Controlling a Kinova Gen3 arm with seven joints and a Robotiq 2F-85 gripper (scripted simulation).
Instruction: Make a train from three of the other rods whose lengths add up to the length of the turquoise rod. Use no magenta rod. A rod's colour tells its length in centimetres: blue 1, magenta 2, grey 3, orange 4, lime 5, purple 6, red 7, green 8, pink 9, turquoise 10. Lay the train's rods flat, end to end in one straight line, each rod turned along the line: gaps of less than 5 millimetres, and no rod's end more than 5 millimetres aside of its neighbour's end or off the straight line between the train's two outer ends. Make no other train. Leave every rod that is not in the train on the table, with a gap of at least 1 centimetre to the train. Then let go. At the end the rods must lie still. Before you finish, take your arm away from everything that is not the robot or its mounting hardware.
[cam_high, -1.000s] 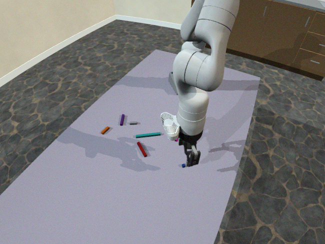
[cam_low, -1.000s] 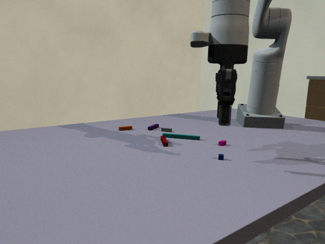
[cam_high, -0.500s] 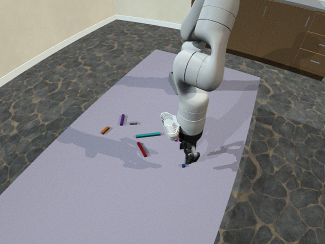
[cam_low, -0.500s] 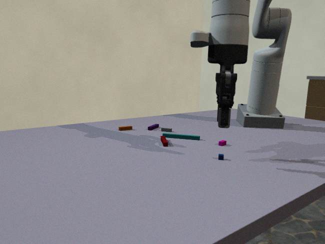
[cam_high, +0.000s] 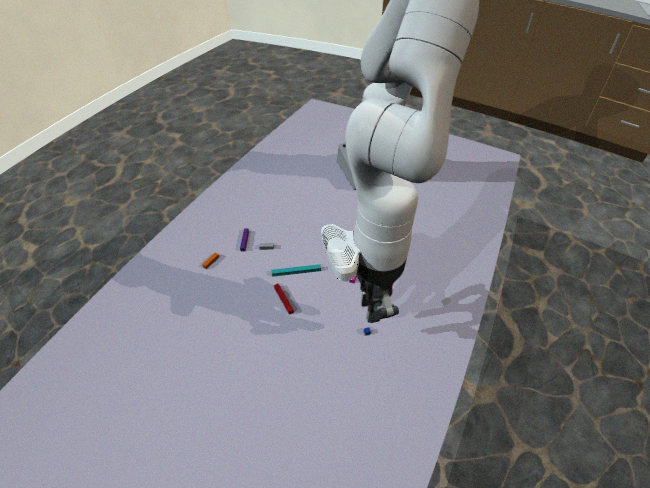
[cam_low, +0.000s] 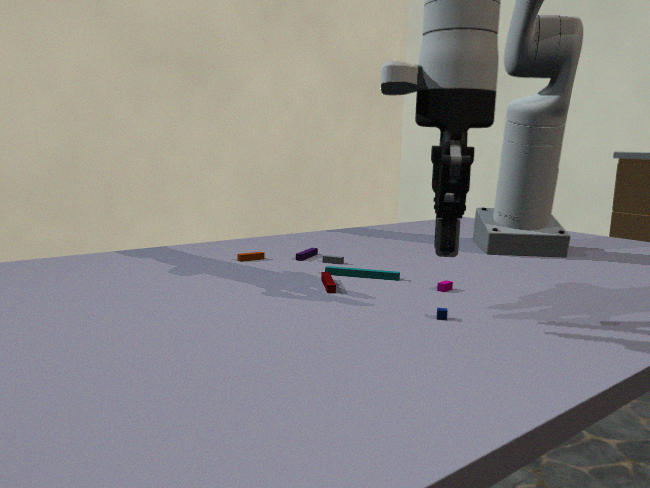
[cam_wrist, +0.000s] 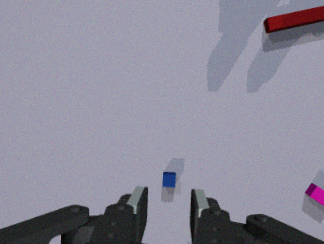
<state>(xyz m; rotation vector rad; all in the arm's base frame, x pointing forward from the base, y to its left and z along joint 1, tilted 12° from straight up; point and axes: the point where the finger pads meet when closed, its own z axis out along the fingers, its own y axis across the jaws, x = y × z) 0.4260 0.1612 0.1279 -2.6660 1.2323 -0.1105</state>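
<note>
The blue rod lies 8 cm below my hand. The rest, counted from my hand: turquoise rod: 18 cm to the right, 8 cm below, 6 cm behind; then red rod: 17 cm to the right, 8 cm below, 1 cm ahead; then magenta rod: 10 cm behind, 8 cm below, 7 cm to the right.
</note>
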